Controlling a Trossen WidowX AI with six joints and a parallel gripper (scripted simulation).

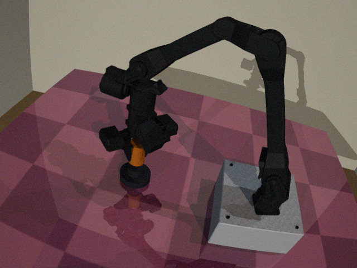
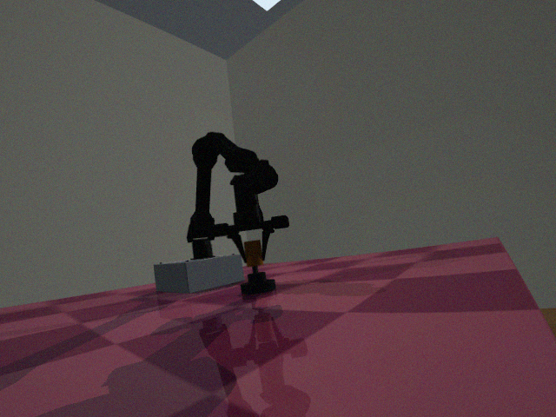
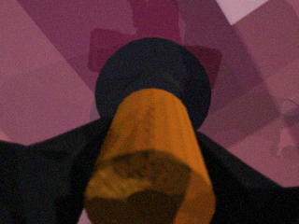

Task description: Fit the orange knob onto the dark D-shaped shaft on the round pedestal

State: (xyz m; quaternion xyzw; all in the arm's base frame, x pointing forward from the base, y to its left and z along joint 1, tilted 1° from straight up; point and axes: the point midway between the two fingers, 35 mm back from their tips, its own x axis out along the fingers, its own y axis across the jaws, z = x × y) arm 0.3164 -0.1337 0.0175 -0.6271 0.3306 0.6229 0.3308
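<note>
Now: gripper tip 20 mm below the orange knob. The rest, counted from my gripper tip: round pedestal: 40 mm below.
</note>
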